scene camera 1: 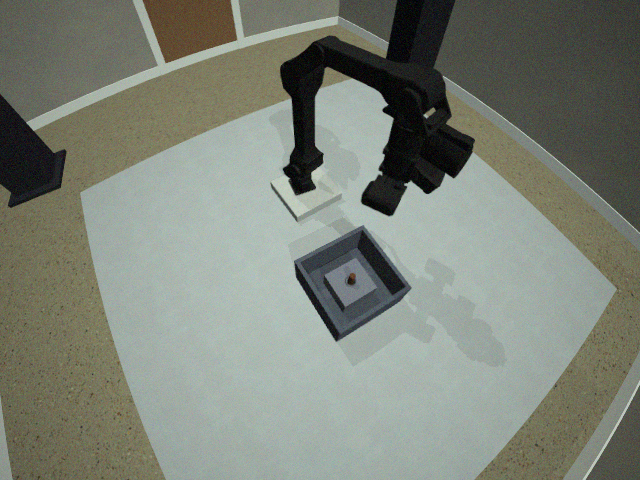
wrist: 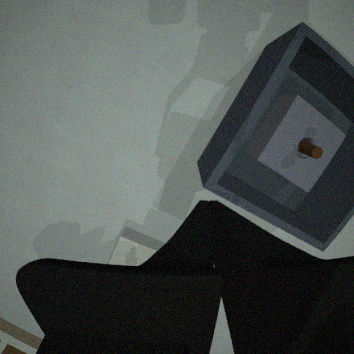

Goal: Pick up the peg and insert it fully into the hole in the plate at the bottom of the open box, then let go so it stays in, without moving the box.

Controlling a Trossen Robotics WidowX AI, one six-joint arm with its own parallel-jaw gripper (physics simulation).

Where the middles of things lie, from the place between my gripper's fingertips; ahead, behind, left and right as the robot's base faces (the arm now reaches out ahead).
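Labels:
Grey box (scene camera 1: pixel 310 269): my gripper is 16 cm above it, 8 cm short of it and 11 cm to the left of it. Light grey plate (scene camera 1: pixel 346 296), measured from my hand: 17 cm below, 8 cm ahead, 11 cm to the right.

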